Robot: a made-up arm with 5 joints. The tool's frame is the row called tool.
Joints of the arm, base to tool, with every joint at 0 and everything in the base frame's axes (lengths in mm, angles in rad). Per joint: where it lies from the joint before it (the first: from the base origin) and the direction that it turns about. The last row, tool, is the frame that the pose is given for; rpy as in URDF.
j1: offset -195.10 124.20 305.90 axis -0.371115 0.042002 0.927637
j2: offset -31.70 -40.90 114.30 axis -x
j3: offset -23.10 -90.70 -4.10 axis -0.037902 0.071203 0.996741
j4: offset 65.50 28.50 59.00 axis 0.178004 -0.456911 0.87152
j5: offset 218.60 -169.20 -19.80 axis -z
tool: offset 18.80 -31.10 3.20 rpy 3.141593 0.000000 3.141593
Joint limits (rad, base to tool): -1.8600..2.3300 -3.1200..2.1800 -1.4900..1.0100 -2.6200..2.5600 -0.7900..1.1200
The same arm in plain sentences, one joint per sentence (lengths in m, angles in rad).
The arm has five revolute joints in a row. What follows holds with every joint at zero, and every direction is one of the base frame's. Joint 1 lies 0.1951 m along -x and 0.1242 m along +y and 0.3059 m along +z from the base frame's origin and turns about the direction (-0.371115, 0.042002, 0.927637), from -1.86 to 2.33 rad. Joint 2 lies 0.0317 m along -x and 0.0409 m along -y and 0.1143 m along +z from joint 1 and turns about -x, from -3.12 to 2.18 rad. Joint 3 lies 0.0231 m along -x and 0.0907 m along -y and 0.0041 m along -z from joint 2 and turns about the direction (-0.037902, 0.071203, 0.996741), from -1.49 to 1.01 rad. Joint 4 lies 0.0655 m along +x and 0.0285 m along +y and 0.059 m along +z from joint 3 and turns about the direction (0.178004, -0.456911, 0.87152), from -2.62 to 2.56 rad. Joint 5 lies 0.2186 m along +x and 0.1692 m along -y and 0.0198 m along -z from joint 4 and turns about -z, from -0.79 to 1.12 rad. The tool frame, which is the frame that the pose is given for, lies 0.0188 m along +x and 0.0311 m along -y and 0.0032 m along +z from joint 5; its axes are the base frame's turned by roll -3.1416, pitch 0 and yaw -3.1416 rad (as in URDF: about the fixed x, then y, then z).
